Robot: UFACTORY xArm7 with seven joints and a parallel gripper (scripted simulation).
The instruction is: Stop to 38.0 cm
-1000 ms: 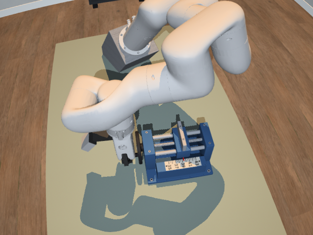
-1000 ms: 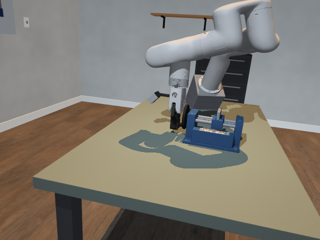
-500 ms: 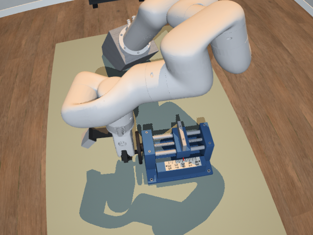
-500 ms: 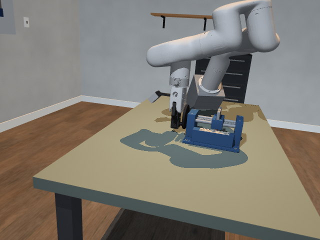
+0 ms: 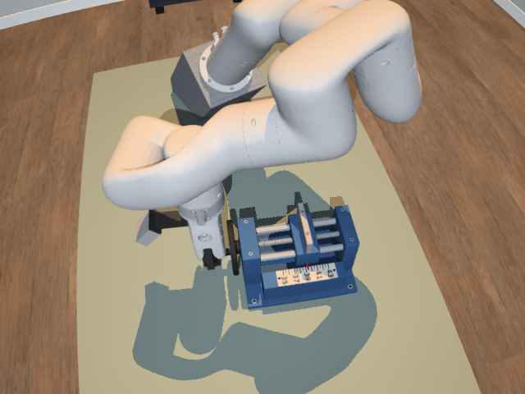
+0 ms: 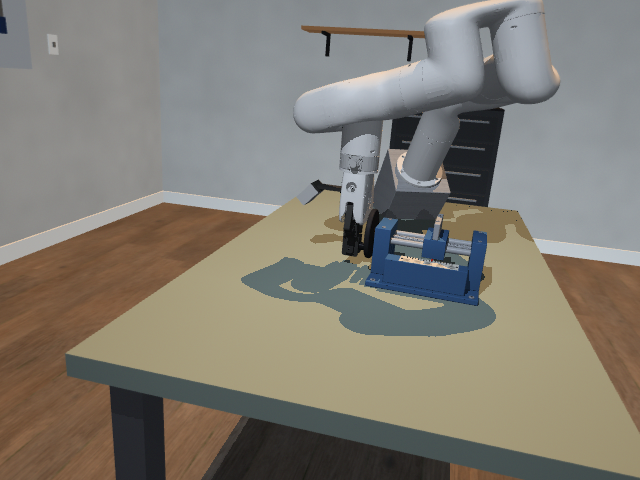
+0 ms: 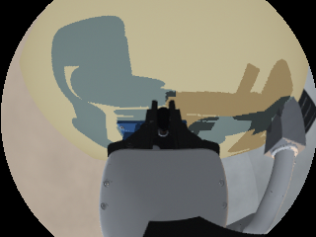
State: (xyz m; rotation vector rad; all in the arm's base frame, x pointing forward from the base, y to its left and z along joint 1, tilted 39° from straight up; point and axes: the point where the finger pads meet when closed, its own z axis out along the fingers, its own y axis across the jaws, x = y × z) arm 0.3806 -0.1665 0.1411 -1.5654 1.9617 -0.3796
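The handwheel lies 1 cm ahead of my hand, 2 cm to the left of it and 1 cm above it. From my hand the other things lie so: stop plate 5 cm ahead, 16 cm to the left, 5 cm above.
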